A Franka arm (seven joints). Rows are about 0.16 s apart.
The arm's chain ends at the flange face. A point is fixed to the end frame.
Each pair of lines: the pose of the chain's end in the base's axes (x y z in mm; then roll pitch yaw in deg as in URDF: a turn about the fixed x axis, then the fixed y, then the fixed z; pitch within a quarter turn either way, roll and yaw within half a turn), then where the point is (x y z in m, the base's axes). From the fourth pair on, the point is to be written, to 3 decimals.
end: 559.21 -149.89 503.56 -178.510 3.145 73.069
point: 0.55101 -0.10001 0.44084
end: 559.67 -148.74 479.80 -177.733 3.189 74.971
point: 0.54902 -0.09898 0.41735
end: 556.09 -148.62 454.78 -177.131 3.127 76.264
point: 0.54373 -0.09889 0.39263
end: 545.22 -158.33 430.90 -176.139 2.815 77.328
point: 0.531 -0.108 0.369
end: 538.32 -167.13 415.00 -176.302 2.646 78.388
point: 0.523 -0.117 0.354
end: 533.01 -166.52 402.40 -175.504 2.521 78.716
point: 0.517 -0.116 0.341
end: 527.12 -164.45 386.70 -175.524 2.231 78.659
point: 0.511 -0.114 0.326
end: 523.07 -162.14 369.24 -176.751 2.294 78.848
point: 0.508 -0.112 0.308
